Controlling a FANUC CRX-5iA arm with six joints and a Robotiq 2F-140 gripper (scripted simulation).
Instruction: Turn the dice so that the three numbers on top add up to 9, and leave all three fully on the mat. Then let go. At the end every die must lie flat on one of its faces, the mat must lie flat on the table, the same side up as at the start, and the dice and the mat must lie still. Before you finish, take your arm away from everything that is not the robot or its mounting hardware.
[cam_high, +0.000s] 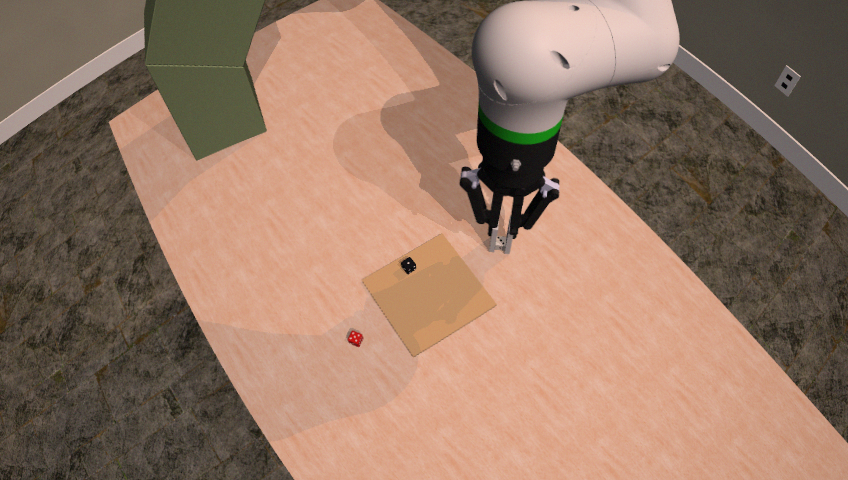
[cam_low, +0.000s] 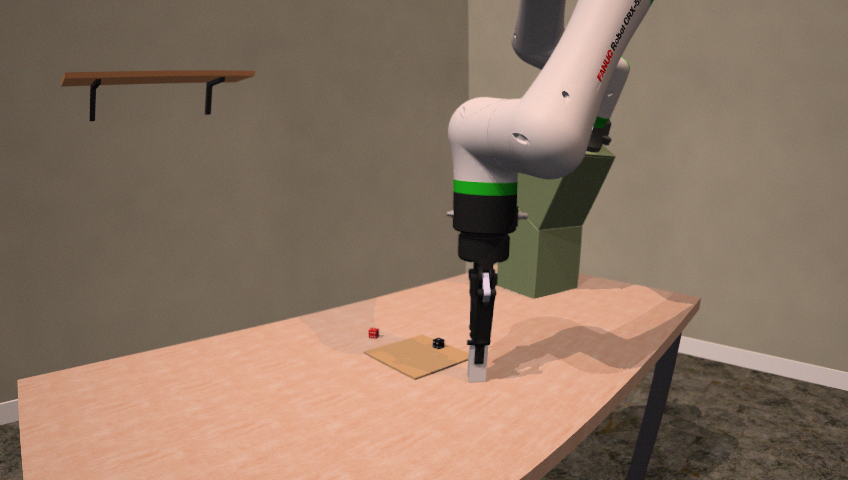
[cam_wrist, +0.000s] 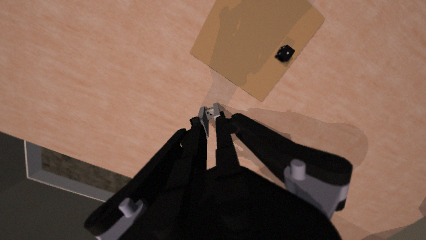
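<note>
The tan square mat is 13 cm to the right of my hand and 3 cm below it. Round my hand: black die (4 cm behind, 13 cm to the right, 2 cm below); white die (3 cm below); red die (1 cm ahead, 26 cm to the right, 3 cm below).
</note>
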